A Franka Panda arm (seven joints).
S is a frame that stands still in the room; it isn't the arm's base.
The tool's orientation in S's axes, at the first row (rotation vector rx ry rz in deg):
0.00 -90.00 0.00
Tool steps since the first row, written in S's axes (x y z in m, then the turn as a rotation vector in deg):
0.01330 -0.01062 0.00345 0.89 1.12 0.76
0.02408 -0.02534 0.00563 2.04 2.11 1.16
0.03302 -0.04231 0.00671 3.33 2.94 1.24
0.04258 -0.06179 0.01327 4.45 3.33 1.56
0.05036 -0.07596 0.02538 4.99 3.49 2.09
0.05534 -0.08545 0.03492 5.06 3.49 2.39
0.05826 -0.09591 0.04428 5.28 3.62 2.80
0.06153 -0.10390 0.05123 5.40 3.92 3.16
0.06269 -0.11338 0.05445 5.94 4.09 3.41
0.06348 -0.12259 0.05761 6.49 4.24 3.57
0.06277 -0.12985 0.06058 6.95 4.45 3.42
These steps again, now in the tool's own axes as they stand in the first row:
0.00345 -0.01062 -0.01330 0.76 1.12 -0.89
0.00563 -0.02534 -0.02408 1.16 2.11 -2.04
0.00671 -0.04231 -0.03302 1.24 2.94 -3.33
0.01327 -0.06179 -0.04258 1.56 3.33 -4.45
0.02538 -0.07596 -0.05036 2.09 3.49 -4.99
0.03492 -0.08545 -0.05534 2.39 3.49 -5.06
0.04428 -0.09591 -0.05826 2.80 3.62 -5.28
0.05123 -0.10390 -0.06153 3.16 3.92 -5.40
0.05445 -0.11338 -0.06269 3.41 4.09 -5.94
0.05761 -0.12259 -0.06348 3.57 4.24 -6.49
0.06058 -0.12985 -0.06277 3.42 4.45 -6.95

